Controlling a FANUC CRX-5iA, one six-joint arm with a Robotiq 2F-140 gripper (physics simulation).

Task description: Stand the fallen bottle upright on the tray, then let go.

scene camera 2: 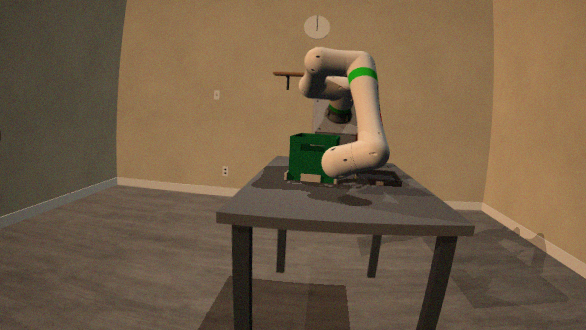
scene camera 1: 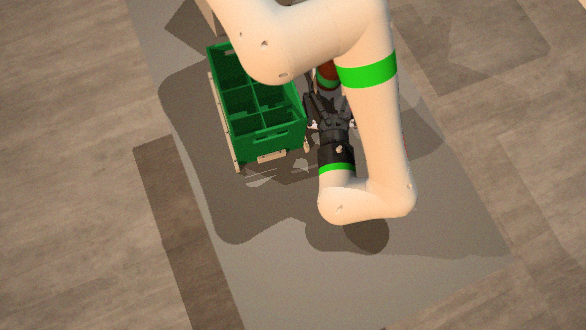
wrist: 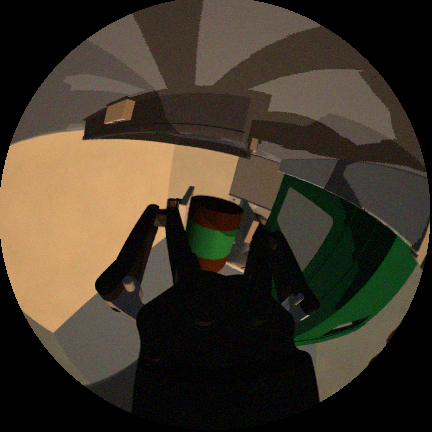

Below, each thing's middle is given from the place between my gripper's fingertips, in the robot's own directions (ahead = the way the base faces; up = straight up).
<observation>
My gripper is now 7 cm below the bottle (wrist: 212, 222) and 3 cm short of it.
</observation>
